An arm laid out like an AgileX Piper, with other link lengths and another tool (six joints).
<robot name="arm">
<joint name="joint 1" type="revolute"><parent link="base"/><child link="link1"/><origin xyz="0 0 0.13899"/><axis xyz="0 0 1"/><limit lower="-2.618" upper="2.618"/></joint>
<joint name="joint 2" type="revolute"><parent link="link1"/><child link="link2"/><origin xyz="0 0 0"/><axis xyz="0 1 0"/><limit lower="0" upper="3.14"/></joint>
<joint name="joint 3" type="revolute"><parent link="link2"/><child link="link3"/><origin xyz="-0.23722 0 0.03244"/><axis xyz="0 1 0"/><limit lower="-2.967" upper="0"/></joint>
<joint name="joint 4" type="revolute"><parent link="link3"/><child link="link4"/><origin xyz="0.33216 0 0.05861"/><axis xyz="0.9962 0 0.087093"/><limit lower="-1.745" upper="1.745"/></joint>
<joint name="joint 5" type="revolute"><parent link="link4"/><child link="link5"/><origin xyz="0 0 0"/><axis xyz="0 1 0"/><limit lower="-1.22" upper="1.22"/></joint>
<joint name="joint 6" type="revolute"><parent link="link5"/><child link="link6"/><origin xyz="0.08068 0 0.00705"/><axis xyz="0.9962 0 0.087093"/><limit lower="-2.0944" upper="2.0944"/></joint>
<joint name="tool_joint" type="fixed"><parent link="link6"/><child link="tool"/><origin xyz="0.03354 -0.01 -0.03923" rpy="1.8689 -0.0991 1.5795"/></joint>
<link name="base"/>
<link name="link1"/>
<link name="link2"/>
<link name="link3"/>
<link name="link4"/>
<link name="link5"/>
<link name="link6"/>
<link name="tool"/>
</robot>
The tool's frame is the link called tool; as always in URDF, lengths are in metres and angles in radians.
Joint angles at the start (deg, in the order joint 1, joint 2, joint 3, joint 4, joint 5, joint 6):
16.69, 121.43, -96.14, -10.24, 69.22, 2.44
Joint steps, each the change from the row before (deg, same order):
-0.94, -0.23, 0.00, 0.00, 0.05, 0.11
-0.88, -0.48, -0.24, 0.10, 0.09, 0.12
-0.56, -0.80, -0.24, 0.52, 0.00, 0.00
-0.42, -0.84, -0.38, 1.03, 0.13, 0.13
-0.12, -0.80, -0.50, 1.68, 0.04, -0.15
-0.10, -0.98, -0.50, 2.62, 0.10, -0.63
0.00, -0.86, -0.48, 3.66, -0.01, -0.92
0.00, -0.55, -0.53, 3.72, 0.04, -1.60
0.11, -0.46, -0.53, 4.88, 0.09, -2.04
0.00, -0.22, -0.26, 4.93, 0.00, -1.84
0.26, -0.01, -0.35, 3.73, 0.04, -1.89
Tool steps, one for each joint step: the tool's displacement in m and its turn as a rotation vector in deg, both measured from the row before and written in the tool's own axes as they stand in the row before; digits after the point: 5 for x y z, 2 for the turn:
-0.00730, -0.00024, -0.00053, -0.02, 0.39, 1.00
-0.00710, -0.00064, -0.00376, -0.46, 0.53, 1.02
-0.00428, -0.00150, -0.00634, -0.86, 0.84, 0.63
-0.00218, -0.00191, -0.00752, -0.87, 1.35, 0.63
0.00139, -0.00177, -0.00820, -1.00, 1.82, 0.04
0.00321, -0.00253, -0.00944, -1.02, 2.57, -0.48
0.00644, -0.00228, -0.00843, -0.91, 3.45, -0.96
0.00666, -0.00127, -0.00652, -0.67, 3.20, -1.65
0.00998, -0.00113, -0.00567, -0.55, 4.13, -2.26
0.00938, -0.00030, -0.00239, -0.29, 4.25, -1.96
0.00884, 0.00054, -0.00102, -0.22, 2.96, -2.21

